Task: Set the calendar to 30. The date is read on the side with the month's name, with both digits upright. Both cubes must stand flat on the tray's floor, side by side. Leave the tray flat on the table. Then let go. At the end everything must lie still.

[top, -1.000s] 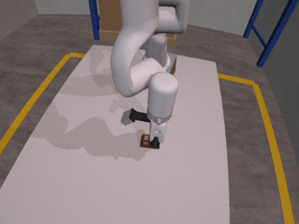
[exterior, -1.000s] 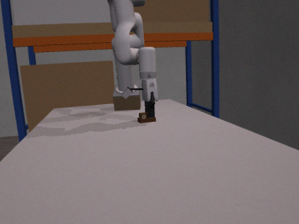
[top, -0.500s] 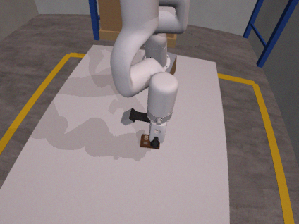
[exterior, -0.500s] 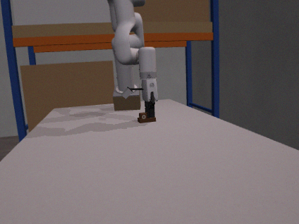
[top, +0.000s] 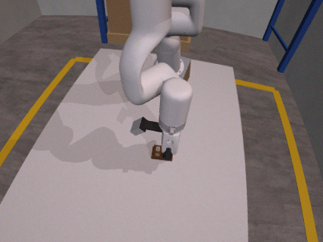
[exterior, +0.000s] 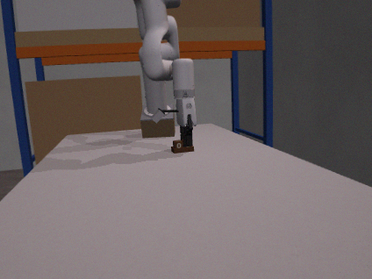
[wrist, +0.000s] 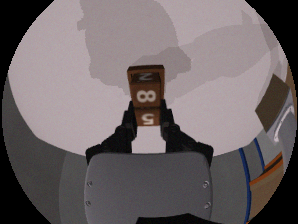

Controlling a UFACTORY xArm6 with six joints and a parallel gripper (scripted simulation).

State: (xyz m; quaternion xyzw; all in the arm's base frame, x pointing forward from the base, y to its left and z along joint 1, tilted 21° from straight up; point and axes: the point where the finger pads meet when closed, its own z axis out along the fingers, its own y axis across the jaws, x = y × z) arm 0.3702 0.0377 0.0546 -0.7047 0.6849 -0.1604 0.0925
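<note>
Now: hand 1 cm above the brown digit cube. From my hand the other things lie so: brown calendar tray: 2 cm to the right, 3 cm below.
</note>
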